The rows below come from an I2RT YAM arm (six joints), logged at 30 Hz.
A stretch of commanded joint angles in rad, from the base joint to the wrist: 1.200, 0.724, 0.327, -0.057, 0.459, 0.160; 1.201, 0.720, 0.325, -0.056, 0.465, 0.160; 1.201, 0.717, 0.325, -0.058, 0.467, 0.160; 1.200, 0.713, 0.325, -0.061, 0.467, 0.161; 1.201, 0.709, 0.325, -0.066, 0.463, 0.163; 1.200, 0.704, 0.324, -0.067, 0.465, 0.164; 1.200, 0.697, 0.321, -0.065, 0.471, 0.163; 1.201, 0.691, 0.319, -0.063, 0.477, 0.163; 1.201, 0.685, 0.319, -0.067, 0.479, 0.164; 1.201, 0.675, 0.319, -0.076, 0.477, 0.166; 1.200, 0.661, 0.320, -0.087, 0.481, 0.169; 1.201, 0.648, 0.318, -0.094, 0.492, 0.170; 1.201, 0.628, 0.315, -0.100, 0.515, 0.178; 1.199, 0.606, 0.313, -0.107, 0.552, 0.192; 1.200, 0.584, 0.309, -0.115, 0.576, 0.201; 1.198, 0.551, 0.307, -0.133, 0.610, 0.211
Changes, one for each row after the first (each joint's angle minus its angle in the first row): 0.001, -0.004, -0.002, 0.001, 0.006, 0.000; 0.001, -0.007, -0.002, -0.001, 0.008, 0.000; 0.000, -0.011, -0.002, -0.004, 0.008, 0.001; 0.001, -0.015, -0.002, -0.009, 0.004, 0.003; 0.000, -0.020, -0.003, -0.010, 0.006, 0.004; 0.000, -0.027, -0.006, -0.008, 0.012, 0.003; 0.001, -0.033, -0.008, -0.006, 0.018, 0.003; 0.001, -0.039, -0.008, -0.010, 0.020, 0.004; 0.001, -0.049, -0.008, -0.019, 0.018, 0.006; 0.000, -0.063, -0.007, -0.030, 0.022, 0.009; 0.001, -0.076, -0.009, -0.037, 0.033, 0.010; 0.001, -0.096, -0.012, -0.043, 0.056, 0.018; -0.001, -0.118, -0.014, -0.050, 0.093, 0.032; 0.000, -0.140, -0.018, -0.058, 0.117, 0.041; -0.002, -0.173, -0.020, -0.076, 0.151, 0.051
